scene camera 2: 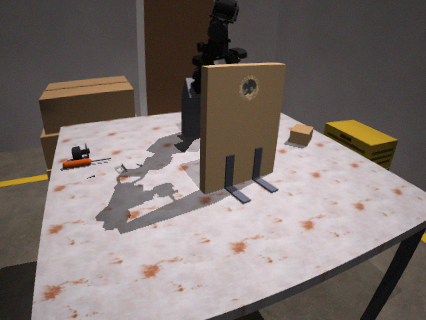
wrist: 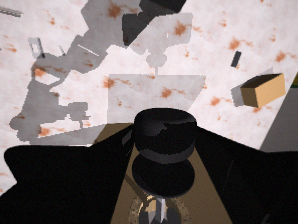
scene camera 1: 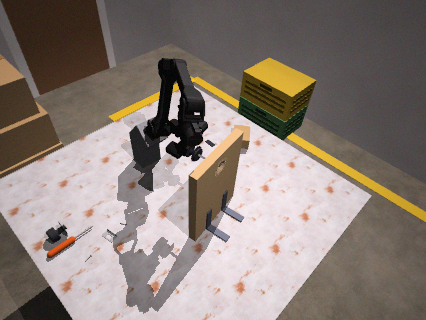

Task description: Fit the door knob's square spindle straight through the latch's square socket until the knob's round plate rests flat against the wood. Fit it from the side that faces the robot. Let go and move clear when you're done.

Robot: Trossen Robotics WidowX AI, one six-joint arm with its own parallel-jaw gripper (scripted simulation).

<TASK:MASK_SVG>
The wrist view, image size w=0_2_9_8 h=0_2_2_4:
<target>gripper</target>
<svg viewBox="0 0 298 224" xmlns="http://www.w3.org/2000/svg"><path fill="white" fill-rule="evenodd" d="M197 126L195 148L232 224L298 224L298 151L266 153ZM134 124L89 147L18 145L8 148L4 152L4 160L17 183L0 196L0 224L110 224L134 147Z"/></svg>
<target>small wooden block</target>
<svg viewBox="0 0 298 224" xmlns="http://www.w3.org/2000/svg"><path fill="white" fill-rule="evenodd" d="M284 73L265 74L240 87L244 105L260 108L285 95Z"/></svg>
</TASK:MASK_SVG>
